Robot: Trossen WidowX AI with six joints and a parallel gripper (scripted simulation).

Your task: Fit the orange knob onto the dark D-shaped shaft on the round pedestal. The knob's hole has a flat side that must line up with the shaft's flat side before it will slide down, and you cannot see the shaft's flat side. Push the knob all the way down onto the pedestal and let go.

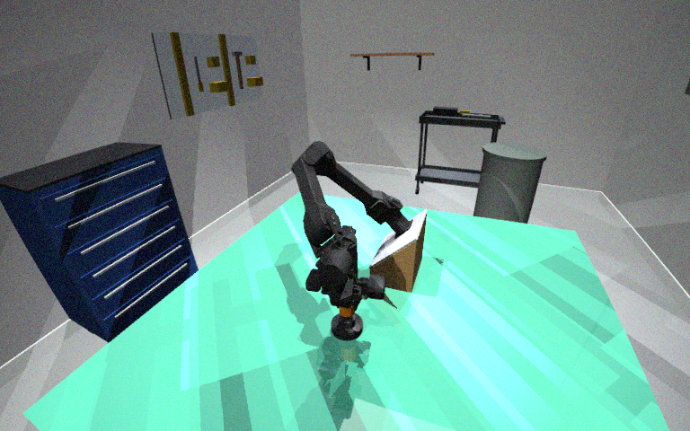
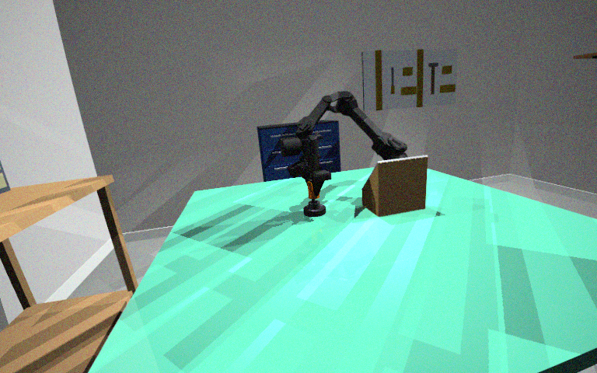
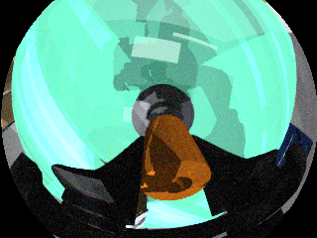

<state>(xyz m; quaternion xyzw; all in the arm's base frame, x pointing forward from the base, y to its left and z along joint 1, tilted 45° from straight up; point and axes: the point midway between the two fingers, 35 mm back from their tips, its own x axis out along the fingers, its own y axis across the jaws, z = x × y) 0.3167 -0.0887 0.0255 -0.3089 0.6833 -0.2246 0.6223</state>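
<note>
The orange knob is 20 mm above my gripper tip. Round my gripper tip: dark round pedestal 40 mm below.
</note>
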